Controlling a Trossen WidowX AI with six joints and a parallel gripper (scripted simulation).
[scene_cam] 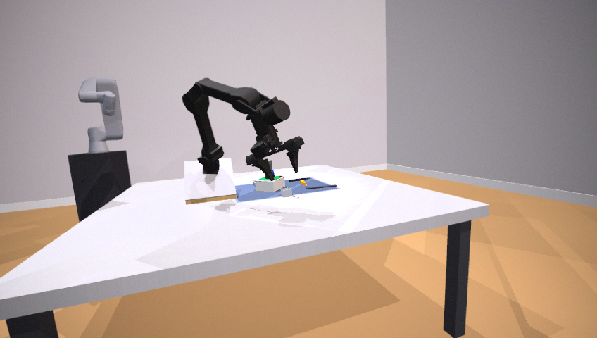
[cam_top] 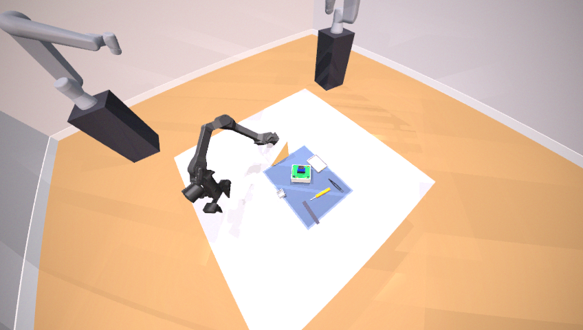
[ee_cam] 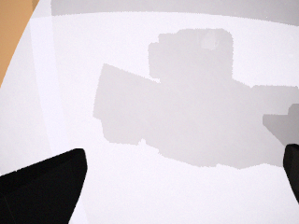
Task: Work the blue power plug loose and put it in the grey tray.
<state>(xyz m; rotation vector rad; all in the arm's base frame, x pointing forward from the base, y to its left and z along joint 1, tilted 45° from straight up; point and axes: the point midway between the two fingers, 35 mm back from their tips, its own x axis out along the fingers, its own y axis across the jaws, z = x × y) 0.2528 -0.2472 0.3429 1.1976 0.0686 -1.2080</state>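
Right now my gripper tip is 460 mm to the right of the blue power plug and 50 mm above it. Round my gripper tip: blue mat: 40 mm ahead, 470 mm to the left, 130 mm below; then dark bar: 230 mm ahead, 390 mm to the left, 130 mm below.
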